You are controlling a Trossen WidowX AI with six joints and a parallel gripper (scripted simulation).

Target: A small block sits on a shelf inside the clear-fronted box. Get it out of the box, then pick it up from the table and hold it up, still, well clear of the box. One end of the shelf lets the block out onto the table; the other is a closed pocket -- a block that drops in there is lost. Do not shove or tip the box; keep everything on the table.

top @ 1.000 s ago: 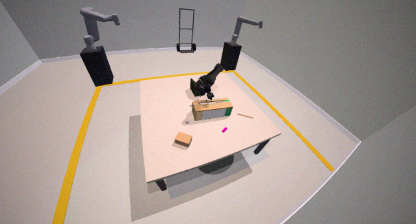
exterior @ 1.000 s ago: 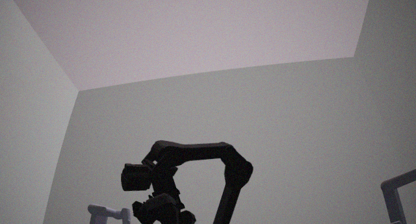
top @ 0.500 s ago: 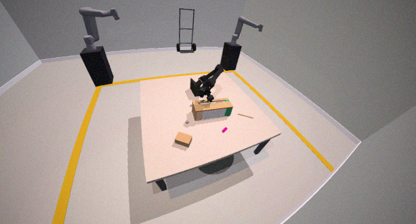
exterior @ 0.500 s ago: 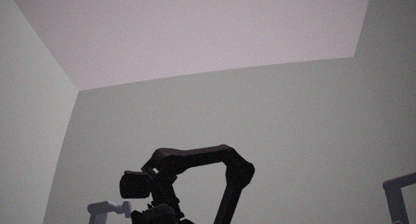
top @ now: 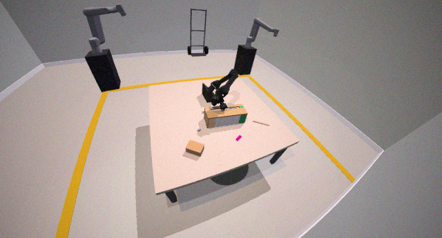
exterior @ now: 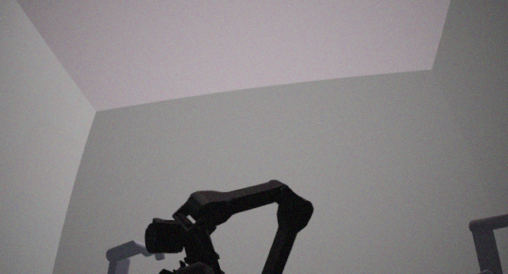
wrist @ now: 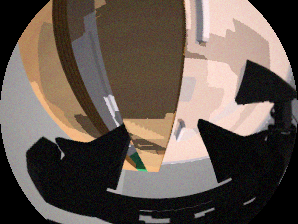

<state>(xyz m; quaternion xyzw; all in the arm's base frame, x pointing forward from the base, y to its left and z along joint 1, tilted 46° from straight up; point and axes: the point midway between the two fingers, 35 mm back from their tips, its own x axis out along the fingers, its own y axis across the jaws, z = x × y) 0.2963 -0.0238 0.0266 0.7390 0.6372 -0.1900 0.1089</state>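
Right now my gripper tip is 6 cm short of the tan block, 3 cm to the right of it and 1 cm above it. From my gripper tip the other things lie so: brown carton: 29 cm ahead, 38 cm to the right, 7 cm below; thin wooden stick: 25 cm ahead, 33 cm to the left, 10 cm below; magenta block: 32 cm ahead, 1 cm to the left, 9 cm below.
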